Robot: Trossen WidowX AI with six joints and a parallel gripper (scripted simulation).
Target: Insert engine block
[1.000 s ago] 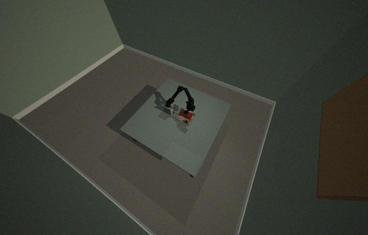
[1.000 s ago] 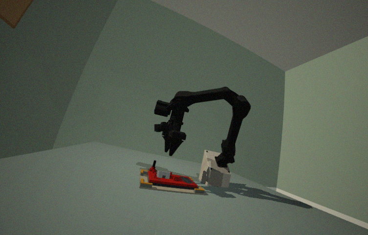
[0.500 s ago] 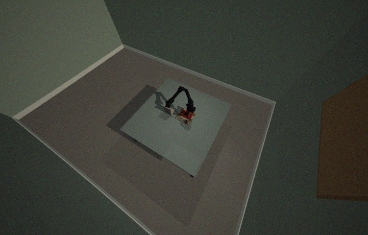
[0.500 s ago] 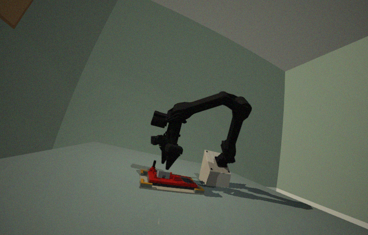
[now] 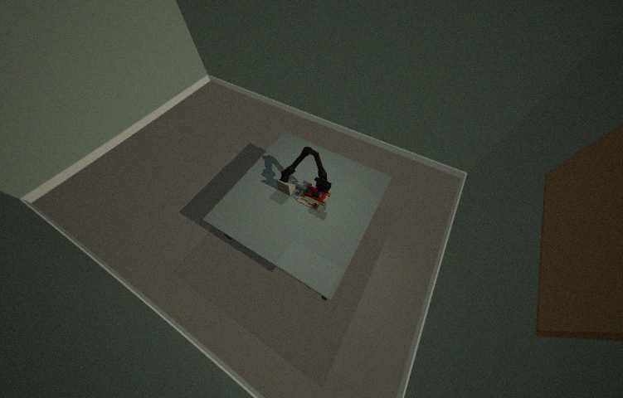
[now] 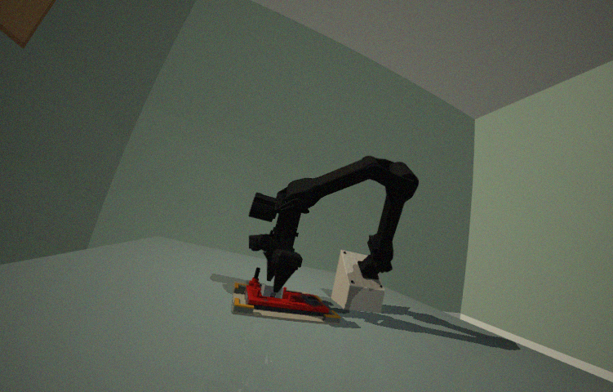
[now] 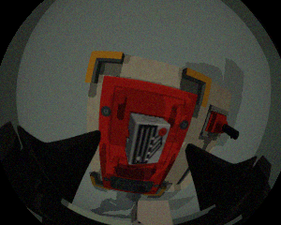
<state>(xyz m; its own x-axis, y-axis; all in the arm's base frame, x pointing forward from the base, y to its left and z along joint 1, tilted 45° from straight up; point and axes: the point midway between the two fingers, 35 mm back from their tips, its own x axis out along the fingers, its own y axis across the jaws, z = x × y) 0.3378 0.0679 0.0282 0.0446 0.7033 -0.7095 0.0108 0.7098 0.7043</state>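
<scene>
Right now my gripper tip is 20 mm above the grey engine block and 10 mm to the right of it.
</scene>
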